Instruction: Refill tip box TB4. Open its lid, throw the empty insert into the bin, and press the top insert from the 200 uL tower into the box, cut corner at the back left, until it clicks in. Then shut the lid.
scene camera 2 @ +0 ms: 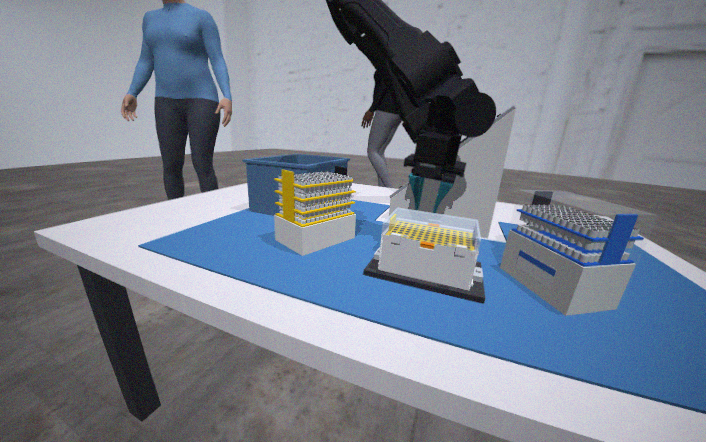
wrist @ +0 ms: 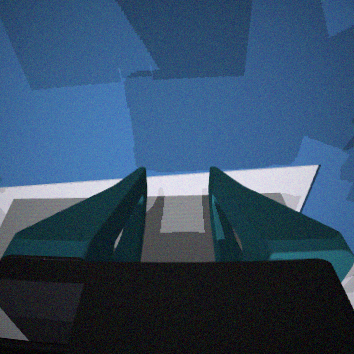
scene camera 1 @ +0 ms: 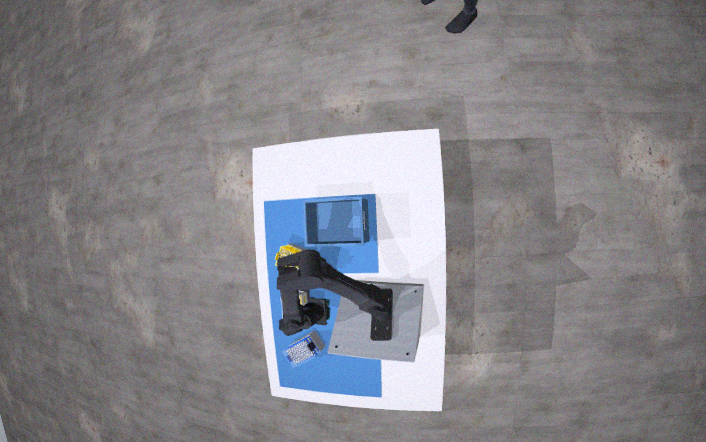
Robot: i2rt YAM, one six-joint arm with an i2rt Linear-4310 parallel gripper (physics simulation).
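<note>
Tip box TB4 (scene camera 2: 427,262) stands on a black base in scene camera 2. Its clear lid (scene camera 2: 468,224) is shut over a yellow insert (scene camera 2: 416,233) with empty holes; an orange latch (scene camera 2: 427,245) is at the front. In scene camera 1 the arm mostly covers the box. The yellow tower (scene camera 1: 288,253) (scene camera 2: 324,200) holds several stacked inserts full of tips. The blue bin (scene camera 1: 333,243) (scene camera 2: 263,184) stands behind it. My gripper (scene camera 2: 427,207) (wrist: 177,177) is partly open and empty, pointing down behind the box's lid; the gap to the lid cannot be judged.
A blue tower (scene camera 1: 301,352) (scene camera 2: 565,236) of tips stands right of the box in scene camera 2, with a clear sheet (scene camera 2: 620,204) above it. A grey panel (scene camera 1: 401,322) (scene camera 2: 487,177) is by the arm. Two people stand beyond the table (scene camera 2: 130,244).
</note>
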